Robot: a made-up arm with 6 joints. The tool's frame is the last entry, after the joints.
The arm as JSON. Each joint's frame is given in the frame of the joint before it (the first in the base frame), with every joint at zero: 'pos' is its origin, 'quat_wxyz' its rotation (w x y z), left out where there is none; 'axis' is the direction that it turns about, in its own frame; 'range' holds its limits. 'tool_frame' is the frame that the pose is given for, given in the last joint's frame.
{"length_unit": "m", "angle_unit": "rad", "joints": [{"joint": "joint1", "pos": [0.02, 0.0, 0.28], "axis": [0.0, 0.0, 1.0], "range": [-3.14, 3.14]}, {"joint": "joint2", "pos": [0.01, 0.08, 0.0], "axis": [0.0, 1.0, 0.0], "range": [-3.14, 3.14]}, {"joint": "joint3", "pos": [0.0, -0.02, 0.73], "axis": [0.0, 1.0, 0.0], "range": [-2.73, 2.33]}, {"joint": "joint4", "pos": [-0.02, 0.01, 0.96], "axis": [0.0, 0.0, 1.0], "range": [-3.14, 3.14]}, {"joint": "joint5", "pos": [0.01, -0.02, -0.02], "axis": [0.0, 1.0, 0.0], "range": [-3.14, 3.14]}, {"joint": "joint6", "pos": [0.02, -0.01, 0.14], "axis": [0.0, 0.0, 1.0], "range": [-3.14, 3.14]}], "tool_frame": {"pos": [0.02, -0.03, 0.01], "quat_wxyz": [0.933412, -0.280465, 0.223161, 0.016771]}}
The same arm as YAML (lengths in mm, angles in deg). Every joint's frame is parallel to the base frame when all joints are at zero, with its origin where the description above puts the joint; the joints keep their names.
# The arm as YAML. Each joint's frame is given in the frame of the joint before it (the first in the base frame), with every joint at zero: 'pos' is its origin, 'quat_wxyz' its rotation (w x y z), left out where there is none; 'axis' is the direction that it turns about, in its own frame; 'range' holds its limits. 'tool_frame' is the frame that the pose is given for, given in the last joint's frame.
length_unit: mm
angle_unit: deg
joints:
  - joint: joint1
    pos: [20.0, 0.0, 280.0]
    axis: "+z"
    range: [-179.91, 179.91]
  - joint: joint2
    pos: [10.0, 80.0, 0.0]
    axis: "+y"
    range: [-179.91, 179.91]
  - joint: joint3
    pos: [0.0, -20.0, 730.0]
    axis: "+y"
    range: [-156.42, 133.5]
  - joint: joint4
    pos: [-20.0, 10.0, 960.0]
    axis: "+z"
    range: [-179.91, 179.91]
  - joint: joint5
    pos: [10.0, -20.0, -20.0]
    axis: "+y"
    range: [-179.91, 179.91]
  - joint: joint6
    pos: [20.0, -10.0, 140.0]
    axis: "+z"
    range: [-179.91, 179.91]
tool_frame:
  pos: [20.0, -30.0, 10.0]
  quat_wxyz: [0.933412, -0.280465, 0.223161, 0.016771]

